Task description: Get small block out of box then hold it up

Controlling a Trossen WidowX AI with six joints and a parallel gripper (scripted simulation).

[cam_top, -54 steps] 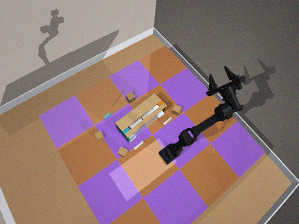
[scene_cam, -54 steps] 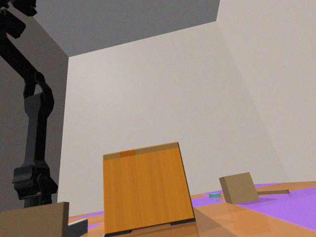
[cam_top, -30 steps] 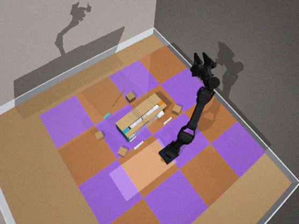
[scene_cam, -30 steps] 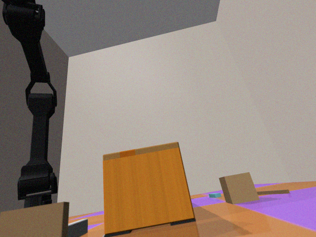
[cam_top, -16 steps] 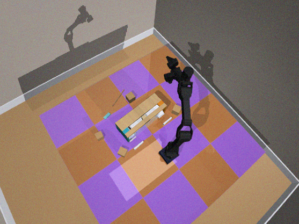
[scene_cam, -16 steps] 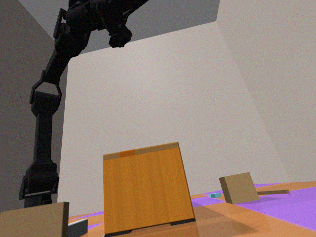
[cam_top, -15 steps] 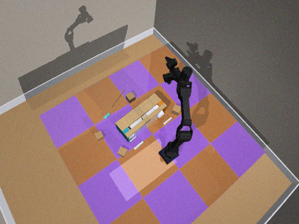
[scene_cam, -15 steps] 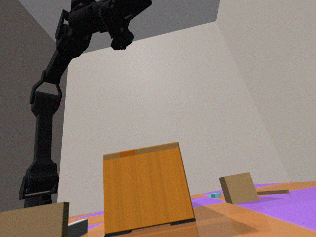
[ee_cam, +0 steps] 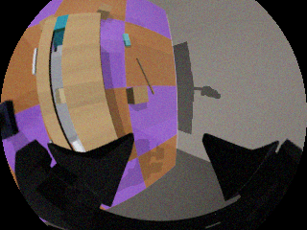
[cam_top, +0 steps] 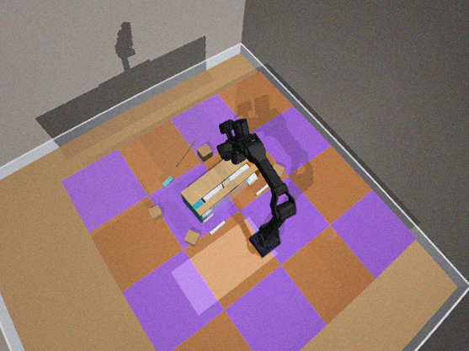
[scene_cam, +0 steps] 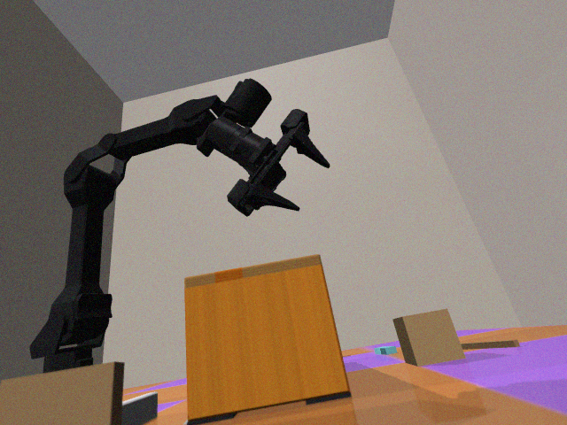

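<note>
Now: gripper tip 20 cm above the clear-fronted wooden box, 15 cm past it and 6 cm to the right of it. Round my gripper tip: pale block: 17 cm below, 14 cm behind, 6 cm to the left; then thin wooden stick: 26 cm below, 15 cm ahead, 14 cm to the left; then teal piece: 29 cm to the left, 25 cm below, 4 cm ahead.
</note>
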